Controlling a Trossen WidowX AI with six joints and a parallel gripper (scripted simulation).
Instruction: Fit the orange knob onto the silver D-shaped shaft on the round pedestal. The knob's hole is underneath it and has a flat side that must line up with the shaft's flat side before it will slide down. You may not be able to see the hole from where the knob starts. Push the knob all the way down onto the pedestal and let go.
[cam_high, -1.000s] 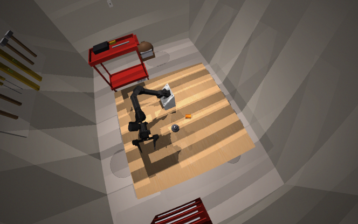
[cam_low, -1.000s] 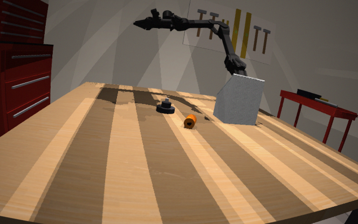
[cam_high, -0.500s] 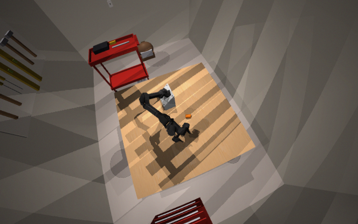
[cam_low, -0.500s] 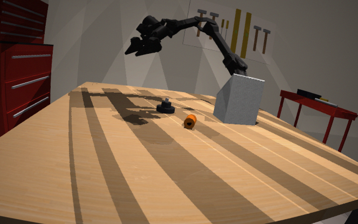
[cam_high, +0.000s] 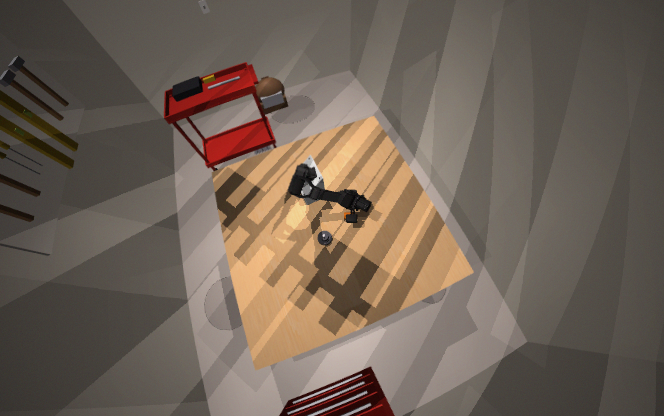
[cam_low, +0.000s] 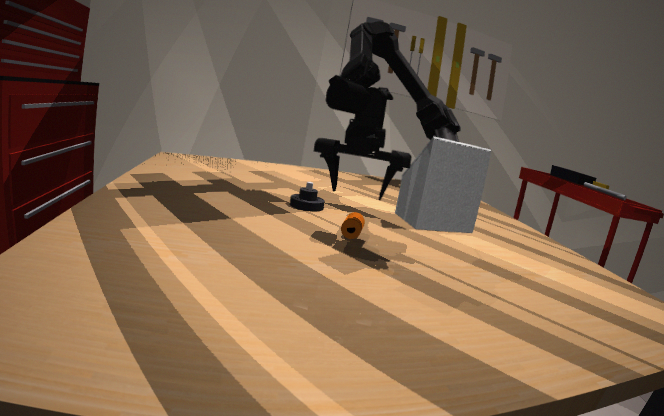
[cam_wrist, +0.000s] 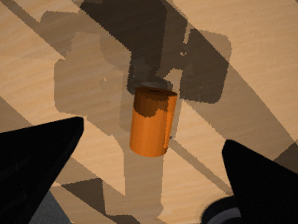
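Now: the orange knob 60 mm below my gripper tip, 30 mm to the right of it and 10 mm behind it. The rest, counted from my gripper tip: round pedestal 190 mm to the right, 90 mm ahead, 50 mm below.
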